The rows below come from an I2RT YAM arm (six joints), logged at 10 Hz.
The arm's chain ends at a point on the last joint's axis. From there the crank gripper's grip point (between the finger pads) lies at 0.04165 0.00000 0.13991 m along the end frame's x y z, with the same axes.
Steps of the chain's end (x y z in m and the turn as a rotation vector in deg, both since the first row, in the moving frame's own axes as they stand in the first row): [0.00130, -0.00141, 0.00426, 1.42, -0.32, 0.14]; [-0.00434, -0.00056, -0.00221, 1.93, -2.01, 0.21]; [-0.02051, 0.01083, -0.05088, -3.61, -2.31, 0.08]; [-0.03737, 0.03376, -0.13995, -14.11, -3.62, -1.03]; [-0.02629, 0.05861, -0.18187, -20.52, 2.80, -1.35]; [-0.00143, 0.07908, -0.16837, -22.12, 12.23, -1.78]
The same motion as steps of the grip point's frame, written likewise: [0.00052, -0.00478, 0.00445, 1.42, -0.32, 0.14]; [-0.00926, -0.00515, -0.00091, 1.93, -2.01, 0.21]; [-0.02619, 0.01974, -0.04960, -3.61, -2.31, 0.08]; [-0.04590, 0.06750, -0.14175, -14.11, -3.62, -1.03]; [-0.01908, 0.10623, -0.19273, -20.52, 2.80, -1.35]; [0.02734, 0.12795, -0.19012, -22.12, 12.23, -1.78]
